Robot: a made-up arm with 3 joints. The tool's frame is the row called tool. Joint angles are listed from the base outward. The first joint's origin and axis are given. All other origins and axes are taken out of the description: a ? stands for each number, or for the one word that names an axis. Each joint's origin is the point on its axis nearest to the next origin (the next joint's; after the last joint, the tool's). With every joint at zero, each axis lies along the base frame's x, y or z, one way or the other. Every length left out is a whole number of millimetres.
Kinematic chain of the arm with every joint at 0, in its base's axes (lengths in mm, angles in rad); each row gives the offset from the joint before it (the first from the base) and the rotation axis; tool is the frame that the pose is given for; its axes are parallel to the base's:
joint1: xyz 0 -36 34 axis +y
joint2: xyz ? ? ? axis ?
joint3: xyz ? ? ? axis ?
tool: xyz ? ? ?
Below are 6 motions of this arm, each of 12 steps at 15 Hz.
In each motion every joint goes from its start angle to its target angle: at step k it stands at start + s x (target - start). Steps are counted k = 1, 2, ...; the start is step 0. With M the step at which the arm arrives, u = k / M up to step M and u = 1 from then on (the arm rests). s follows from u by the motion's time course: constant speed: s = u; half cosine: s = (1 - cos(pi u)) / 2; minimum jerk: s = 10 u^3 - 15 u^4 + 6 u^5.
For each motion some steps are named. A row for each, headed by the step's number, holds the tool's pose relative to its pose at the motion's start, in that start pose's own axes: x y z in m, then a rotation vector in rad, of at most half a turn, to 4 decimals.
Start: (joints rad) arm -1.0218 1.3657 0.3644
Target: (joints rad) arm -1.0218 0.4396 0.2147
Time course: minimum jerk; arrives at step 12
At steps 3, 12:
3: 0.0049 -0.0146 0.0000 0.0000 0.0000 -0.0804
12: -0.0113 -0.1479 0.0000 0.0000 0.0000 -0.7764

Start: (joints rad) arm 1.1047 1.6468 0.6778
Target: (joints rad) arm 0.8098 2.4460 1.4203
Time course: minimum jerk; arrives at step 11
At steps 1, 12:
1: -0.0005 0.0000 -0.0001 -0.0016 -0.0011 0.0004
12: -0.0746 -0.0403 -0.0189 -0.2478 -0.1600 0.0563

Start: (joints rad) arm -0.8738 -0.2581 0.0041
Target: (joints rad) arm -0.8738 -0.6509 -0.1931
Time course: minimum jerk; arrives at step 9
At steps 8, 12:
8: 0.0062 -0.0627 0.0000 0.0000 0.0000 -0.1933
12: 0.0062 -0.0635 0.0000 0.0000 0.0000 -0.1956

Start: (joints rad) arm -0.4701 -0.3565 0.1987
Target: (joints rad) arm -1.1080 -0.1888 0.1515
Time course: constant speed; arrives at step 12
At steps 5, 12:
5: 0.0261 0.0315 0.0387 0.1299 -0.2320 0.0890
12: 0.0431 0.0645 0.1083 0.2767 -0.5761 0.2076

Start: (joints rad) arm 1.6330 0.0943 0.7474
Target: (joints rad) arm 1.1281 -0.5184 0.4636
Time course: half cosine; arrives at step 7
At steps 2, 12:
2: 0.0212 -0.0018 0.0092 0.0601 -0.0737 -0.0619
12: 0.0909 -0.0310 0.0576 0.3699 -0.3469 -0.3219

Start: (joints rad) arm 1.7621 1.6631 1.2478
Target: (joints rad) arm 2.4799 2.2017 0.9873
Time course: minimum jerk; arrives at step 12
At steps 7, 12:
7: -0.0767 0.0537 0.0442 0.2969 0.3699 0.5124
12: -0.1104 0.0720 0.0927 0.5359 0.5053 0.7638

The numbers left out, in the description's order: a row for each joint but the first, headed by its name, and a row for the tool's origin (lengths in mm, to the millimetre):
joint2: xyz -48 0 -142, axis +z
joint3: xyz 112 72 0, axis -z
tool: xyz 84 -59 0

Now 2 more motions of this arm.
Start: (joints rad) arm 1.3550 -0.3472 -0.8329
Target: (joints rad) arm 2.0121 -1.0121 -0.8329
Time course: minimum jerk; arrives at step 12
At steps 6, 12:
6: -0.0910 -0.0385 -0.0493 0.1037 0.3134 -0.3294
12: -0.2063 -0.0567 -0.0587 0.1021 0.6612 -0.6405

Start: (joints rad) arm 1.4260 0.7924 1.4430
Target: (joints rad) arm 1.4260 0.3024 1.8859
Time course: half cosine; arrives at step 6
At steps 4, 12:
4: -0.0107 -0.0277 0.0000 0.0000 0.0000 -0.6997
12: -0.0181 -0.0309 0.0000 0.0000 0.0000 -0.9329

